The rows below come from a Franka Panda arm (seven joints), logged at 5 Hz.
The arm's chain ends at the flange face. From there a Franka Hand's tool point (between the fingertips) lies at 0.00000 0.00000 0.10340 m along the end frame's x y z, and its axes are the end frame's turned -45 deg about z.
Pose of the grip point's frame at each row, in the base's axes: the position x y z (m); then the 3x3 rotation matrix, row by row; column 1 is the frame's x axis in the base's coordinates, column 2 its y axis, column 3 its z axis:
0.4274, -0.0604, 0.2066; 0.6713, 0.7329, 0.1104; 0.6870, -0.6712, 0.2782; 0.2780, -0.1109, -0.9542
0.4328, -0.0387, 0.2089; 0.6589, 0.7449, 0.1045; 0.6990, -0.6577, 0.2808; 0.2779, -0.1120, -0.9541
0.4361, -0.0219, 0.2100; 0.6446, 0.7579, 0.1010; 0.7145, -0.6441, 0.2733; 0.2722, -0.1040, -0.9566
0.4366, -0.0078, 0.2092; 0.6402, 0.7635, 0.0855; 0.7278, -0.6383, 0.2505; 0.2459, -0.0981, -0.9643
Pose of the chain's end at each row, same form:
0.4160, -0.0892, 0.3053; 0.9929, 0.0436, 0.1104; 0.0112, -0.9604, 0.2782; 0.1182, -0.2750, -0.9542
0.4220, -0.0677, 0.3076; 0.9926, 0.0608, 0.1045; 0.0292, -0.9593, 0.2808; 0.1173, -0.2757, -0.9541
0.4257, -0.0502, 0.3089; 0.9917, 0.0801, 0.1010; 0.0498, -0.9607, 0.2733; 0.1189, -0.2660, -0.9566
0.4278, -0.0337, 0.3089; 0.9926, 0.0872, 0.0855; 0.0633, -0.9660, 0.2505; 0.1045, -0.2432, -0.9643

